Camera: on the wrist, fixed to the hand. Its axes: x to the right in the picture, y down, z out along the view.
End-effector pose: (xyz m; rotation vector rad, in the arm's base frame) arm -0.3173 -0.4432 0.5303 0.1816 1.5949 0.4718
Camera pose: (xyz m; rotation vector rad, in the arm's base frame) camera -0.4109 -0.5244 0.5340 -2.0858 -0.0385 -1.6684
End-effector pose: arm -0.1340 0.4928 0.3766 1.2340 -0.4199 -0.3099
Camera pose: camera -0.1077 0.5781 0.2906 -0.2347 -1.5674 2.4048
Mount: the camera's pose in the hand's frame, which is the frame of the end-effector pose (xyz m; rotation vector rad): -0.0271 -0.0559 -0.1073 0.3081 0.1966 3.0354
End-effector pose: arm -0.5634 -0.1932 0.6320 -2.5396 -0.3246 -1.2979
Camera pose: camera -0.6777 -0.1790 0.6778 -0.2506 1.9646 0.1664
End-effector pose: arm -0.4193 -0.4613 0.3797 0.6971 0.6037 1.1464
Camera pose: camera -0.4734 -0.4814 0.2700 -0.7796 0.4844 -1.7854
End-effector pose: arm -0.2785 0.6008 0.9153 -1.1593 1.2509 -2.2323
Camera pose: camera -0.3404 0.7082 0.9176 1.0424 0.7600 0.1303
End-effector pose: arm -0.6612 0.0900 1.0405 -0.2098 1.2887 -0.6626
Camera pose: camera -0.7836 0.0835 1.0595 1.7859 0.3634 1.7482
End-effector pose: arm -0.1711 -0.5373 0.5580 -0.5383 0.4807 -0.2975
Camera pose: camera -0.2569 -0.6173 0.5179 0.9079 0.8831 2.4418
